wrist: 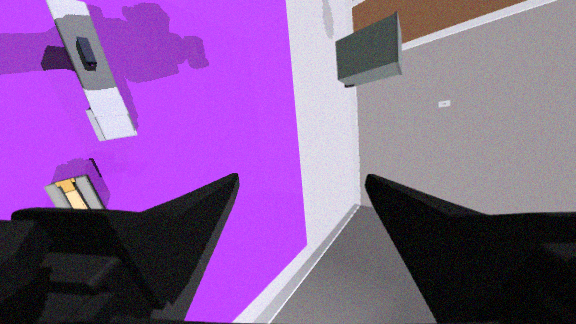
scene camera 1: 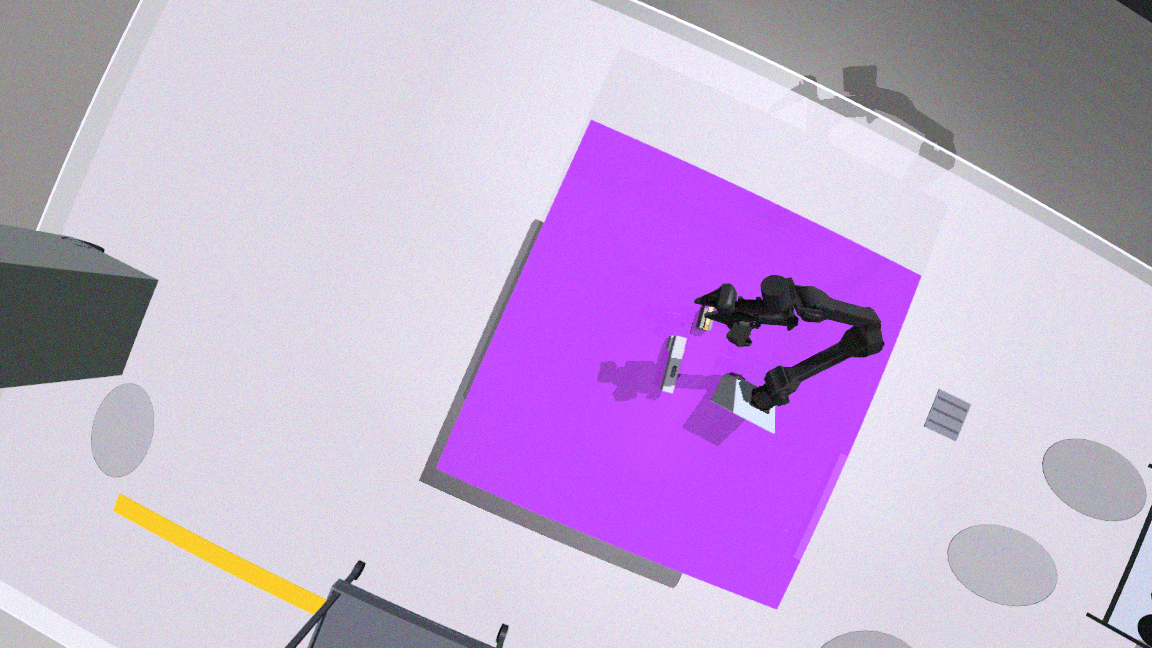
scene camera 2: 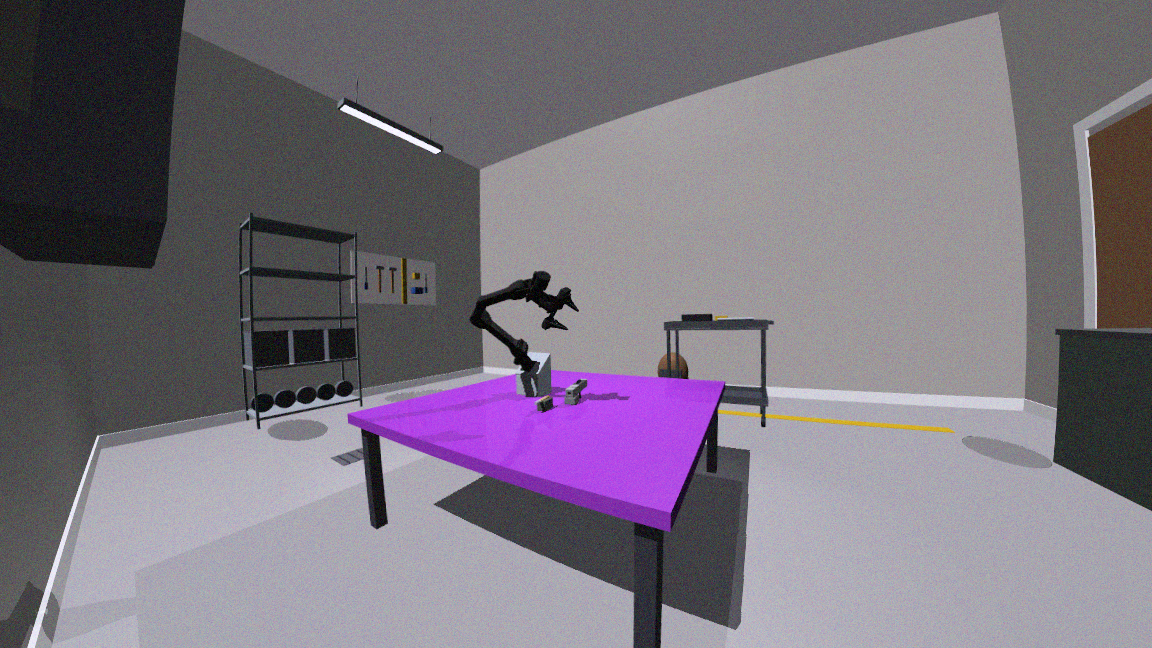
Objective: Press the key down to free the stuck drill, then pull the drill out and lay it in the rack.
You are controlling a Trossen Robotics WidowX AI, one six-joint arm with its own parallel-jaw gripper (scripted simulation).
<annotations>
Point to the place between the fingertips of my gripper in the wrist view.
302,179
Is my gripper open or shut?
Open.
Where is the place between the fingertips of my gripper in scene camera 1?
699,308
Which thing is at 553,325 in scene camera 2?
My gripper.
</annotations>
